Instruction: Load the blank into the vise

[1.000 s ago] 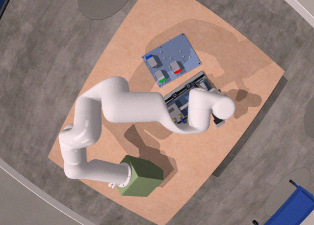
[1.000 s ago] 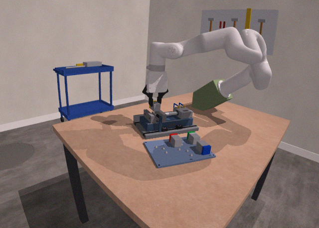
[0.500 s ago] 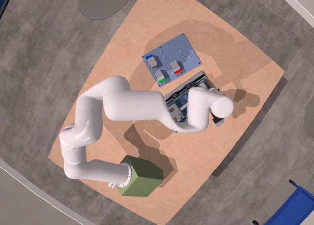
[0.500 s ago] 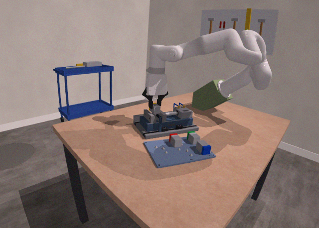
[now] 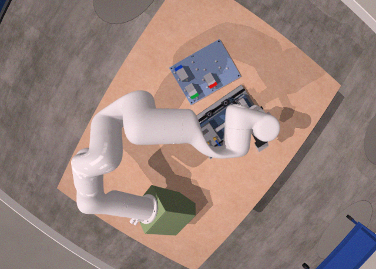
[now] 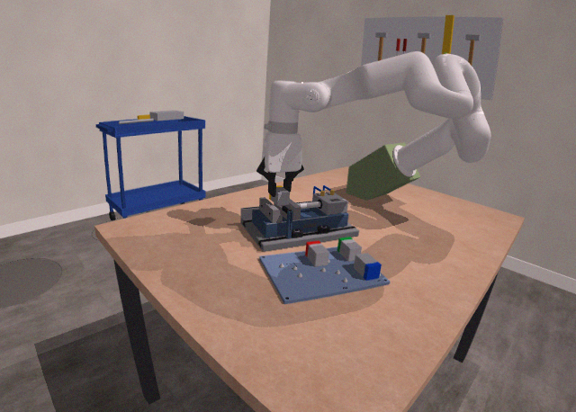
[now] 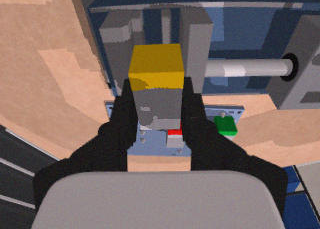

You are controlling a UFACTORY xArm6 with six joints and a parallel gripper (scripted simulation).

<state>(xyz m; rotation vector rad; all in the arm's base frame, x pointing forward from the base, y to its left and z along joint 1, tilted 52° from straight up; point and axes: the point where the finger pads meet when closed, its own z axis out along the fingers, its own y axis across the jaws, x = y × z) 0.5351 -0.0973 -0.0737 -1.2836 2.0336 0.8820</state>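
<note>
Right now my hand is 2 cm above the yellow-ended blank. Round my hand: hosed block: 15 cm behind, 7 cm to the left, 6 cm below; then fixed jaw: 3 cm ahead, 1 cm to the right, 6 cm below; then moving jaw: 3 cm behind, 2 cm to the left, 6 cm below.
</note>
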